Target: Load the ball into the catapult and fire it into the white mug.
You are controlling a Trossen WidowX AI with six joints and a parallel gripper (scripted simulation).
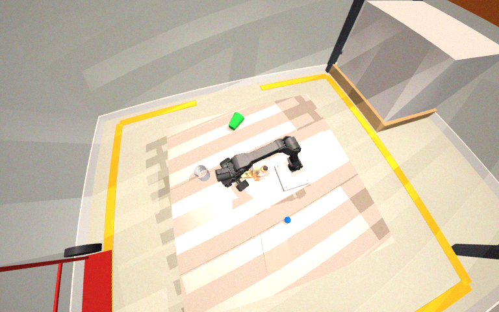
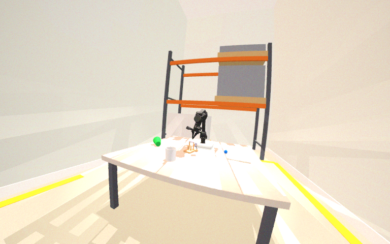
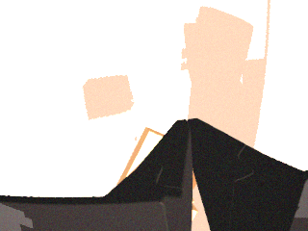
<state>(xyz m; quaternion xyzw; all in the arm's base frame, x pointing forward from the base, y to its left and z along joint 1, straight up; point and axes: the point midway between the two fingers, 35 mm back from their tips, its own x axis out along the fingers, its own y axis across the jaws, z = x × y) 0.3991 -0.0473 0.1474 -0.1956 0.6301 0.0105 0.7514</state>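
My gripper tip is 23 cm past the dark ball, 10 cm above it and 1 cm to the left of it. Round my gripper tip: white mug 18 cm ahead, 14 cm to the right, 13 cm below; blue ball 34 cm to the left, 22 cm behind, 14 cm below; wooden catapult 16 cm behind, 11 cm below, 1 cm to the right.
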